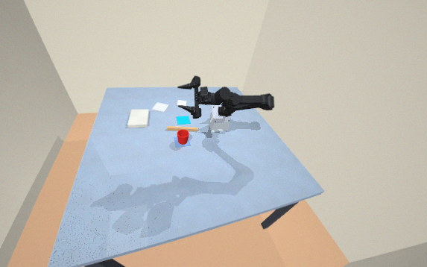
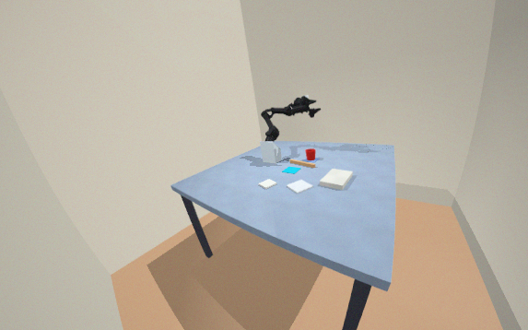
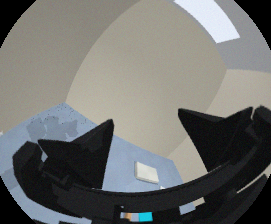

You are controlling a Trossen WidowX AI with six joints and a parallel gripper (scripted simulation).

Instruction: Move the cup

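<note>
Now: gripper tip 40 mm past the red cup, 100 mm to the left of it and 350 mm above it. The rest, counted from my gripper tip: pale blue pad (40 mm behind, 100 mm to the right, 400 mm below); then bar (60 mm behind, 210 mm to the right, 390 mm below); then cyan pad (80 mm behind, 320 mm to the right, 400 mm below).
</note>
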